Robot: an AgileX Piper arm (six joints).
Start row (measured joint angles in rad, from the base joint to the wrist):
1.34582, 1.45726, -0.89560, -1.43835, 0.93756, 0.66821
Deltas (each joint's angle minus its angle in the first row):
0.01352, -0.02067, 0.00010, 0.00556, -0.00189, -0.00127
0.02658, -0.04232, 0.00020, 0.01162, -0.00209, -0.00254
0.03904, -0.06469, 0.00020, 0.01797, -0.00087, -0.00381
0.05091, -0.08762, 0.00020, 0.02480, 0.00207, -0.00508
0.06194, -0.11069, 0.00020, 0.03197, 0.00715, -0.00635
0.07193, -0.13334, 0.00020, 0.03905, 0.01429, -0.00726
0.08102, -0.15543, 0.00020, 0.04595, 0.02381, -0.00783
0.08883, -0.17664, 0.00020, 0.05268, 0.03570, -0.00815
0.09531, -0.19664, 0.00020, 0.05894, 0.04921, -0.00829
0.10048, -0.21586, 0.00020, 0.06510, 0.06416, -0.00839
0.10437, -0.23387, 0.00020, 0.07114, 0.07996, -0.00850
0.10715, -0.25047, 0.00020, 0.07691, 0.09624, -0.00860
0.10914, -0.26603, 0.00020, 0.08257, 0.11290, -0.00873
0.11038, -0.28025, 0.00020, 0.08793, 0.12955, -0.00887
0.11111, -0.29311, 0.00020, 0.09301, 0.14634, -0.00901
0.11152, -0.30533, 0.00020, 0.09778, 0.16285, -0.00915
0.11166, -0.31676, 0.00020, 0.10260, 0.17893, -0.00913
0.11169, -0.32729, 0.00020, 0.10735, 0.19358, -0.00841
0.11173, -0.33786, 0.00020, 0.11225, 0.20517, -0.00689
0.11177, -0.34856, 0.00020, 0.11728, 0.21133, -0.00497
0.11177, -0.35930, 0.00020, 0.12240, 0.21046, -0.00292
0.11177, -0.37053, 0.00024, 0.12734, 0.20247, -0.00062
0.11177, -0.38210, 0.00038, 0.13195, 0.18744, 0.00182
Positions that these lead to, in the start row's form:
1.35934, 1.43659, -0.89550, -1.43279, 0.93567, 0.66694
1.37240, 1.41494, -0.89540, -1.42673, 0.93547, 0.66567
1.38486, 1.39257, -0.89540, -1.42038, 0.93669, 0.66440
1.39673, 1.36964, -0.89540, -1.41355, 0.93963, 0.66313
1.40776, 1.34657, -0.89540, -1.40638, 0.94471, 0.66186
1.41775, 1.32392, -0.89540, -1.39930, 0.95185, 0.66095
1.42684, 1.30183, -0.89540, -1.39240, 0.96137, 0.66038
1.43465, 1.28062, -0.89540, -1.38567, 0.97326, 0.66006
1.44113, 1.26062, -0.89540, -1.37941, 0.98677, 0.65992
1.44630, 1.24140, -0.89540, -1.37325, 1.00172, 0.65982
1.45019, 1.22339, -0.89540, -1.36721, 1.01752, 0.65971
1.45297, 1.20679, -0.89540, -1.36144, 1.03380, 0.65961
1.45496, 1.19123, -0.89540, -1.35578, 1.05046, 0.65948
1.45620, 1.17701, -0.89540, -1.35042, 1.06711, 0.65934
1.45693, 1.16415, -0.89540, -1.34534, 1.08390, 0.65920
1.45734, 1.15193, -0.89540, -1.34057, 1.10041, 0.65906
1.45748, 1.14050, -0.89540, -1.33575, 1.11649, 0.65908
1.45751, 1.12997, -0.89540, -1.33100, 1.13114, 0.65980
1.45755, 1.11940, -0.89540, -1.32610, 1.14273, 0.66132
1.45759, 1.10870, -0.89540, -1.32107, 1.14889, 0.66324
1.45759, 1.09796, -0.89540, -1.31595, 1.14802, 0.66529
1.45759, 1.08673, -0.89536, -1.31101, 1.14003, 0.66759
1.45759, 1.07516, -0.89522, -1.30640, 1.12500, 0.67003

